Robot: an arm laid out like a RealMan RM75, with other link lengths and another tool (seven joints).
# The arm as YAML. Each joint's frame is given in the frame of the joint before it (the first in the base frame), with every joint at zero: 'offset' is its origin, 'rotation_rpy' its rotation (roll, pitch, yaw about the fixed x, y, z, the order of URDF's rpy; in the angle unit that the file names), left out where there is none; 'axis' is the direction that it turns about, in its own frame. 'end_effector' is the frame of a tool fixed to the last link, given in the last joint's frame.
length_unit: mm
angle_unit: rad
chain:
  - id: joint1
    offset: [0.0, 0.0, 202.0]
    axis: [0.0, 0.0, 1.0]
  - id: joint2
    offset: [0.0, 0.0, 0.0]
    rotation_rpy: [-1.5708, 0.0, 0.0]
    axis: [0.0, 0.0, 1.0]
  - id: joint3
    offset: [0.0, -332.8, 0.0]
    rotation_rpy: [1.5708, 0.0, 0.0]
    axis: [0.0, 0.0, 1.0]
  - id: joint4
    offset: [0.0, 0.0, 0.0]
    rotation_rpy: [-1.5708, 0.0, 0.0]
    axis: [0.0, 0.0, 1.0]
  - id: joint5
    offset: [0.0, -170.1, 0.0]
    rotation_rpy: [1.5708, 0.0, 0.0]
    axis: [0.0, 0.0, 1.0]
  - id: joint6
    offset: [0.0, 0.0, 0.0]
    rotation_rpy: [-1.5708, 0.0, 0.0]
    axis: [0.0, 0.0, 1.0]
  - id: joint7
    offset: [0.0, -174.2, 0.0]
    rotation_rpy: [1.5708, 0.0, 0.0]
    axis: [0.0, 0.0, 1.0]
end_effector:
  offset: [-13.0, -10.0, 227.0]
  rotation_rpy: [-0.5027, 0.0, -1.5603]
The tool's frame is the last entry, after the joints.
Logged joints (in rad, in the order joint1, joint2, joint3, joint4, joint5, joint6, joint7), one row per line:
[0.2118, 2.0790, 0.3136, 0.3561, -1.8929, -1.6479, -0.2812]
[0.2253, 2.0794, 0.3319, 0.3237, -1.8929, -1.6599, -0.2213]
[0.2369, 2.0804, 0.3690, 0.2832, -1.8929, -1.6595, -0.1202]
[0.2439, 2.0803, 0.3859, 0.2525, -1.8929, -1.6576, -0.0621]
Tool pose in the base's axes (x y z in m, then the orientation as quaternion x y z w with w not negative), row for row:
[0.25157, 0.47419, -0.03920, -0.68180, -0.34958, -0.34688, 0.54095]
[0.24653, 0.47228, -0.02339, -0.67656, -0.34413, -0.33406, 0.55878]
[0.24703, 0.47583, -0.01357, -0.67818, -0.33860, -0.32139, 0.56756]
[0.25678, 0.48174, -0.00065, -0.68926, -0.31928, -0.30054, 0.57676]
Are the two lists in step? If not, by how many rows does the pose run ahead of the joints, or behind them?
The pose runs 1 row behind the joints: the pose in row i belongs to the joints in row i - 1.
